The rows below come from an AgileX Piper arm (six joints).
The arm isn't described. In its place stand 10 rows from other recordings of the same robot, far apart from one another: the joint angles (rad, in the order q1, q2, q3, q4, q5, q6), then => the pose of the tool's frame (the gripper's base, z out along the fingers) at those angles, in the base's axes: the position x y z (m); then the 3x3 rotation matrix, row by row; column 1 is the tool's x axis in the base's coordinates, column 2 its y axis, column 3 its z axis.
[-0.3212, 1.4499, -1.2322, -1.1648, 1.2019, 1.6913] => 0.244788 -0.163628 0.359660; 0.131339 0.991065 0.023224; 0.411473 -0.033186 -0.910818; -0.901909 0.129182 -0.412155
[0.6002, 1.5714, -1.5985, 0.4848, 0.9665, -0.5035] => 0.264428 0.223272 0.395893; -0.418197 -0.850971 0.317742; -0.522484 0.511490 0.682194; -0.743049 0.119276 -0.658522
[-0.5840, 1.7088, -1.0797, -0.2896, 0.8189, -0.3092] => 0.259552 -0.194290 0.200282; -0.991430 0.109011 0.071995; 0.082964 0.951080 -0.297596; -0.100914 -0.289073 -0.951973
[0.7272, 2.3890, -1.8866, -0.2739, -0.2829, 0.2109] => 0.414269 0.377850 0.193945; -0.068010 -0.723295 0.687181; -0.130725 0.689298 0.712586; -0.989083 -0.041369 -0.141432
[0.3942, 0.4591, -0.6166, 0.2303, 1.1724, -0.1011] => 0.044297 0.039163 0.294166; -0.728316 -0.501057 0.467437; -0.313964 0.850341 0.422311; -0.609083 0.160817 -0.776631
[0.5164, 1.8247, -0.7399, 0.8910, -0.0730, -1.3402] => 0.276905 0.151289 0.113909; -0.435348 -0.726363 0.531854; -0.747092 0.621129 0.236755; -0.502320 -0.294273 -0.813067
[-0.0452, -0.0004, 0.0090, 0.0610, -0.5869, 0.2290] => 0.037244 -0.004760 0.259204; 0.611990 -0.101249 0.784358; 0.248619 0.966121 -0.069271; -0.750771 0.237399 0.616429
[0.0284, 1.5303, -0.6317, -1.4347, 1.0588, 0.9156] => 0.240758 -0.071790 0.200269; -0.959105 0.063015 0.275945; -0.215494 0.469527 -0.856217; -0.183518 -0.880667 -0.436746
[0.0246, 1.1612, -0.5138, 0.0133, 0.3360, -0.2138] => 0.203830 0.005414 0.211743; -0.759484 -0.182837 0.624304; -0.218634 0.975607 0.019747; -0.612686 -0.121496 -0.780932
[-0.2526, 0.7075, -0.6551, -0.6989, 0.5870, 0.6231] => 0.124909 -0.065731 0.330662; -0.402221 0.551334 0.730924; 0.115934 0.822595 -0.556684; -0.908173 -0.139171 -0.394783
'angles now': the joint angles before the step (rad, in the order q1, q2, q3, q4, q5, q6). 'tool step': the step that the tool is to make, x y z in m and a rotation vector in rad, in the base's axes. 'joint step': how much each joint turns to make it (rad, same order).
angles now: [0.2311 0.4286 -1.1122 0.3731 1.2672 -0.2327]
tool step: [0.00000 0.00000 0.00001 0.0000 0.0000 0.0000]
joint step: [0.0000 0.0000 0.0000 0.0000 0.0000 0.0000]
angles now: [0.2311 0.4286 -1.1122 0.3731 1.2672 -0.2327]
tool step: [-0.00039 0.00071 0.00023 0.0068 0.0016 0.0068]
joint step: [0.0001 0.0000 0.0000 0.0097 0.0000 0.0001]
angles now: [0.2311 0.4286 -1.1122 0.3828 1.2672 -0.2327]
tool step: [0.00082 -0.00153 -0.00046 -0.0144 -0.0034 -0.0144]
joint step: [0.0001 0.0000 0.0000 -0.0207 0.0000 0.0001]
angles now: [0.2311 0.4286 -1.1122 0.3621 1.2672 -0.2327]
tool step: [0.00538 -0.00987 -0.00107 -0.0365 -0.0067 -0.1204]
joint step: [0.0001 0.0000 -0.0001 -0.1294 -0.0160 0.0614]
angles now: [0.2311 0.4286 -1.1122 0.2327 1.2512 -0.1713]
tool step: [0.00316 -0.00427 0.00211 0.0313 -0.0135 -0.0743]
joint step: [0.0000 0.0000 0.0000 -0.0555 -0.0346 0.0707]
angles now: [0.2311 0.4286 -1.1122 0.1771 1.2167 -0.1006]
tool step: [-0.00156 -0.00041 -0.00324 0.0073 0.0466 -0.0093]
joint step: [0.0001 0.0000 0.0000 -0.0029 0.0397 0.0280]
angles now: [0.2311 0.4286 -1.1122 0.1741 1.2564 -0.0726]
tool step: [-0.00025 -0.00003 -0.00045 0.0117 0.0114 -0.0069]
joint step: [0.0001 0.0000 0.0000 0.0000 0.0058 0.0168]
